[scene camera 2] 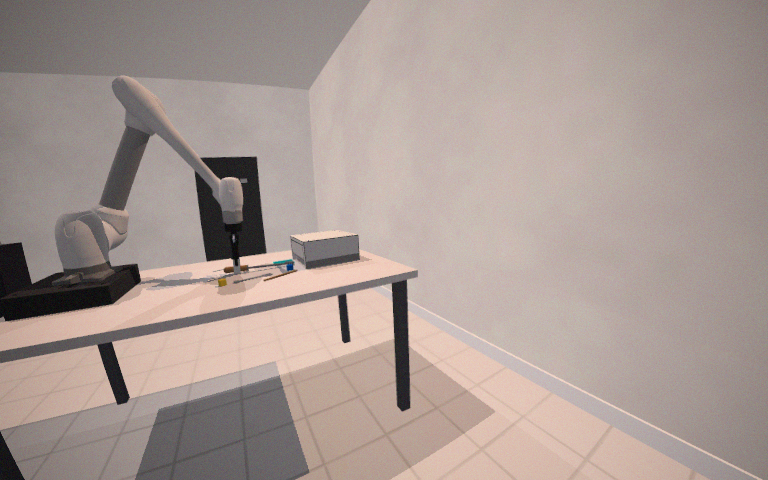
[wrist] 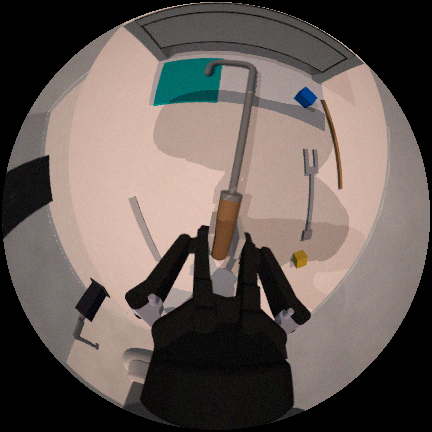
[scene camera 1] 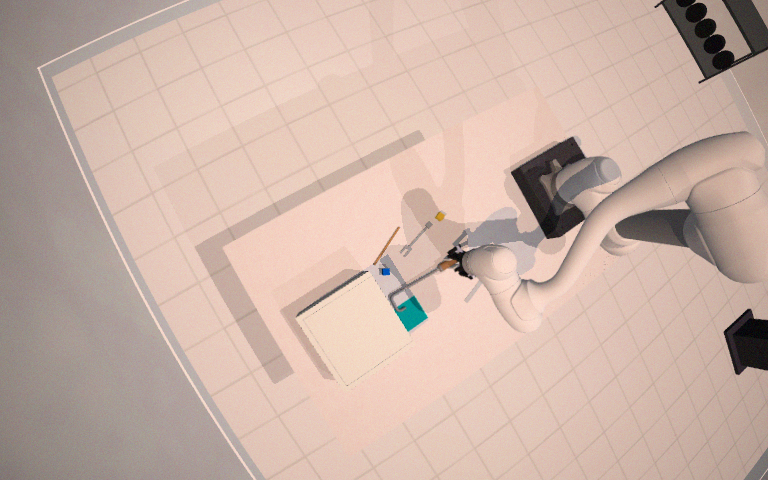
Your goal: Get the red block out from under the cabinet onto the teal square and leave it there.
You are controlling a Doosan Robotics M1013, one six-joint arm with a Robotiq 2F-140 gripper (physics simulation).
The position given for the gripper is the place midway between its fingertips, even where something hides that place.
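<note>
You can see the gripper (wrist: pixel 224 221) here, along with a teal square (wrist: pixel 183 80) and a grey-rodded tool (wrist: pixel 229 202).
</note>
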